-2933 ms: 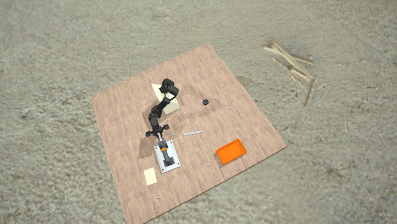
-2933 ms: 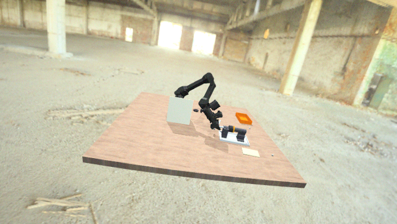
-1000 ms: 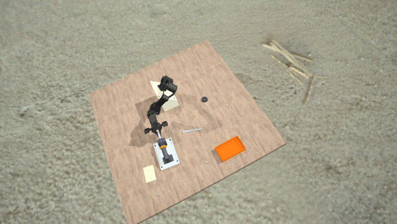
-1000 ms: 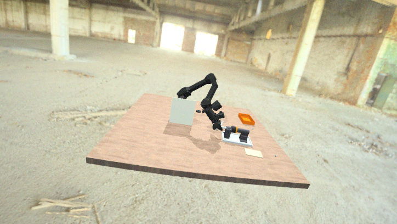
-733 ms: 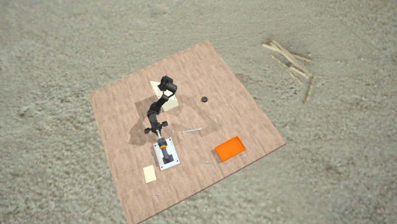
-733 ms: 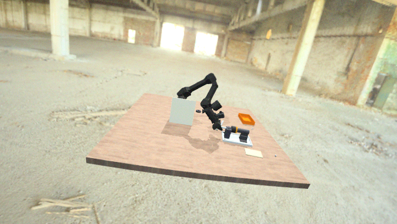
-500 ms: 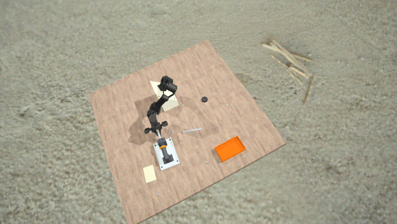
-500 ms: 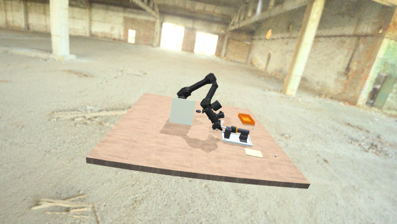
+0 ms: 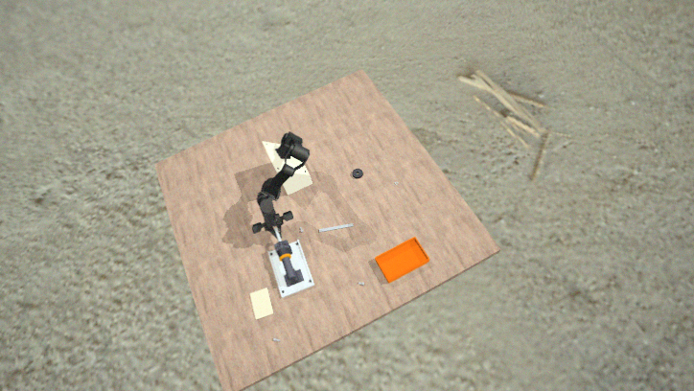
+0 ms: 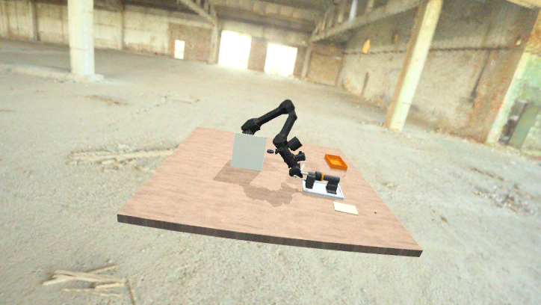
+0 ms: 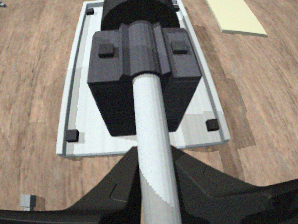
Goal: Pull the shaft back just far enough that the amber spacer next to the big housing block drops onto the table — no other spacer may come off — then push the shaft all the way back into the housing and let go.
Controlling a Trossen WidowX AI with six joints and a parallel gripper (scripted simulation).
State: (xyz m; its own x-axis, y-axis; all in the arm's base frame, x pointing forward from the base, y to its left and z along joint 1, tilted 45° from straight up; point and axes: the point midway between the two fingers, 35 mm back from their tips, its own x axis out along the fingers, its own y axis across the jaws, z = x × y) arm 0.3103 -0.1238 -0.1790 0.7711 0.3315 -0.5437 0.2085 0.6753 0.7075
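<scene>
My gripper tip is 4 cm short of the shaft, 2 cm below it and 1 cm to the left of it. The rest, counted from my gripper tip: amber spacer 10 cm ahead, 2 cm to the right, 2 cm above; dark spacer 7 cm ahead, 2 cm to the right, 2 cm above; grey rod 25 cm to the left, 8 cm ahead, 5 cm below.
</scene>
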